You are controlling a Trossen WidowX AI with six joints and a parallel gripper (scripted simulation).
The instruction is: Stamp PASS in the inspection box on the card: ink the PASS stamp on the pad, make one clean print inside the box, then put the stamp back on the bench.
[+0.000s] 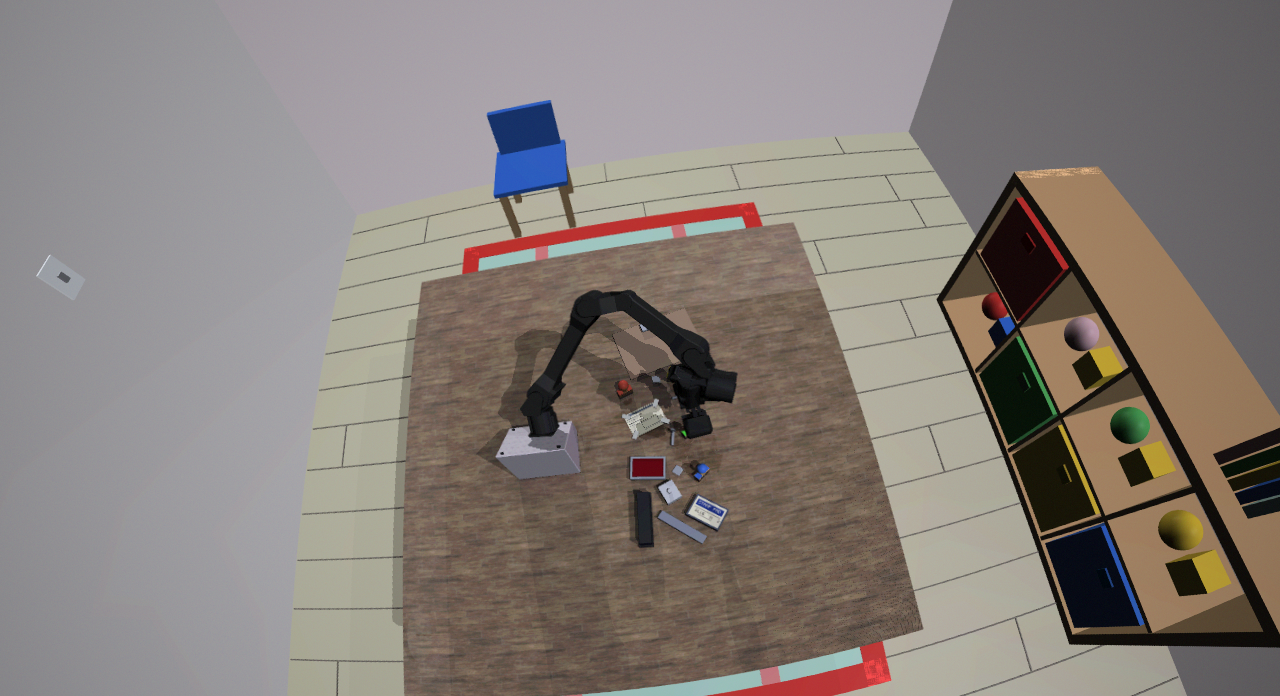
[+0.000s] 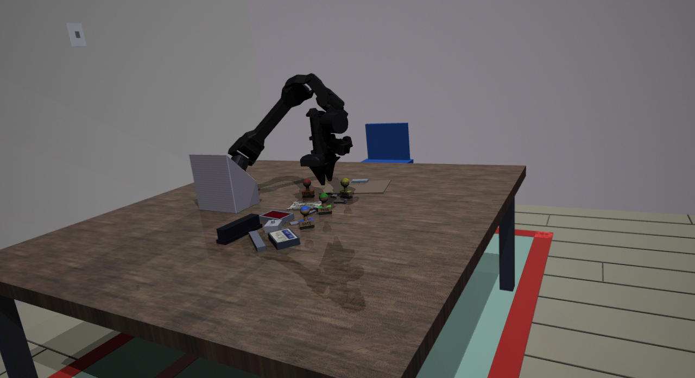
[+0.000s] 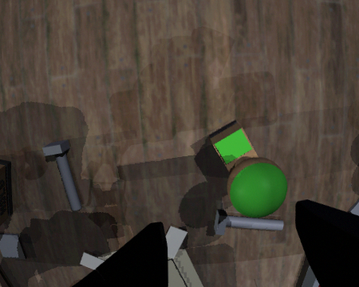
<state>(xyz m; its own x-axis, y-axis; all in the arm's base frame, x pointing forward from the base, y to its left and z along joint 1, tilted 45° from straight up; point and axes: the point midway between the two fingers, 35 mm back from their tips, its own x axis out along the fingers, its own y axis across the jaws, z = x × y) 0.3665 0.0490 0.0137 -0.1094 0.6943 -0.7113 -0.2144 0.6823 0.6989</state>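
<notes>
Right now the green-knobbed PASS stamp is 70 mm below my gripper tip and 20 mm to the right of it. The rest, counted from my gripper tip: yellow-knob stamp 140 mm to the left, 70 mm below, 40 mm behind; white inspection card 120 mm behind, 90 mm below, 30 mm to the left; blue-knob stamp 140 mm to the right, 70 mm below, 20 mm ahead.
</notes>
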